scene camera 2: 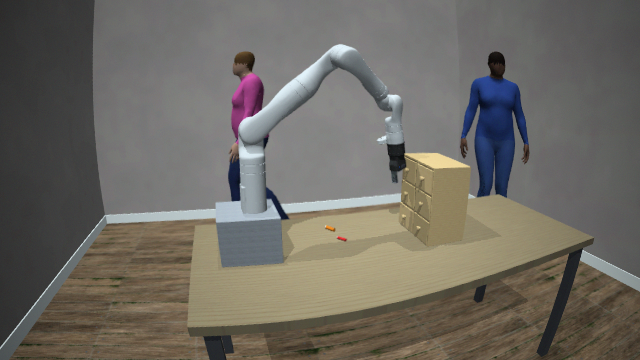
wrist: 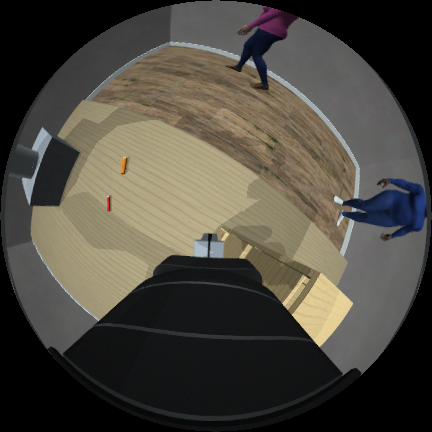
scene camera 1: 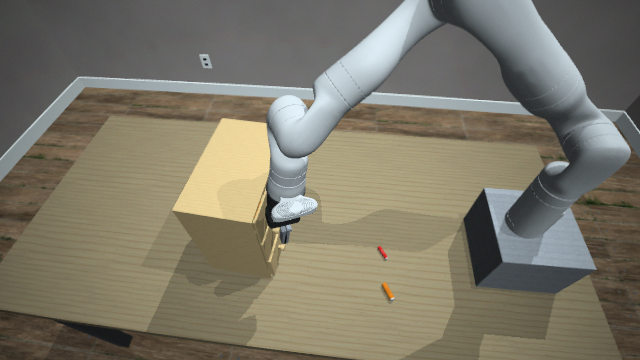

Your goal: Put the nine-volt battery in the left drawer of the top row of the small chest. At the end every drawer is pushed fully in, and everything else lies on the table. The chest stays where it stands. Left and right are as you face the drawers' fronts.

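Frame: origin at the arm's base, x ahead, y left, z up, level; millimetres.
Seen in the pictures: gripper, fingertip midpoint: (scene camera 2: 395,182) (wrist: 209,241) (scene camera 1: 283,239); arm's base, link origin: (scene camera 2: 254,209) (scene camera 1: 522,223).
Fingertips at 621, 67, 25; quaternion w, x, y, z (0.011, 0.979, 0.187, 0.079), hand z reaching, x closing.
Offsets run from my fingertips to a thing's top centre, as dx, dy, dz. "*": to the spot under its first point.
The small chest {+119, -141, +120} (scene camera 1: 225,165) (scene camera 2: 450,205) (wrist: 325,305) stands upright on the table, with two columns of knobbed drawers facing the arm's base. The left drawer of the top row {* +36, -58, +67} (scene camera 2: 409,169) looks flush or nearly flush with the front in scene camera 2; a small gap cannot be ruled out. The other drawer fronts in that view look closed. The nine-volt battery does not show in any view, and the drawer insides are hidden. My gripper (scene camera 1: 285,235) (scene camera 2: 395,177) (wrist: 209,241) is shut and empty, pointing down close in front of the chest's upper left part.
A red battery-like cylinder {-275, -58, -187} (scene camera 1: 382,252) (scene camera 2: 342,239) (wrist: 108,203) and a larger orange one {-278, +60, -183} (scene camera 1: 388,291) (scene camera 2: 330,228) (wrist: 124,165) lie on the table between chest and base block (scene camera 1: 545,277) (scene camera 2: 251,242) (wrist: 56,172). Two people stand beyond the table.
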